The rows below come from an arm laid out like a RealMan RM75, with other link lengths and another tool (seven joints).
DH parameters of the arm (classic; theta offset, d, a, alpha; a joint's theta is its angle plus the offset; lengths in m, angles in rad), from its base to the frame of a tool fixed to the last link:
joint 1: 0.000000 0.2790 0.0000 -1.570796
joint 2: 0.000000 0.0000 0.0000 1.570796
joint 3: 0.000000 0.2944 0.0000 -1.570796
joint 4: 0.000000 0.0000 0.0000 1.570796
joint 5: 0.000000 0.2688 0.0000 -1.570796
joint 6: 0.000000 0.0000 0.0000 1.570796
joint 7: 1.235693 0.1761 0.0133 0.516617
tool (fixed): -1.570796 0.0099 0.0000 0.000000
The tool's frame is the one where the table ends.
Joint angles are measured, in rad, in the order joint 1, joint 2, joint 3, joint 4, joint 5, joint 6, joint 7. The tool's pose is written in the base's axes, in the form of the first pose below.
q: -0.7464 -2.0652 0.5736 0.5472 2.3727 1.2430 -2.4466
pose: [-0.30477 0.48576 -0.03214 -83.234 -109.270 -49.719]
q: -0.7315 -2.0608 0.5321 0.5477 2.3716 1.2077 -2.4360
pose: [-0.31856 0.48917 -0.02198 -79.084 -107.957 -51.626]
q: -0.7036 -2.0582 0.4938 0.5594 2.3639 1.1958 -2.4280
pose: [-0.33455 0.48641 -0.01055 -74.988 -107.530 -53.422]
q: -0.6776 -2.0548 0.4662 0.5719 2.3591 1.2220 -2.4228
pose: [-0.34522 0.47836 -0.00236 -73.036 -108.495 -54.470]
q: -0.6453 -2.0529 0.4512 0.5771 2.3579 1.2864 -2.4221
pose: [-0.35347 0.46091 -0.00143 -72.711 -111.874 -54.441]
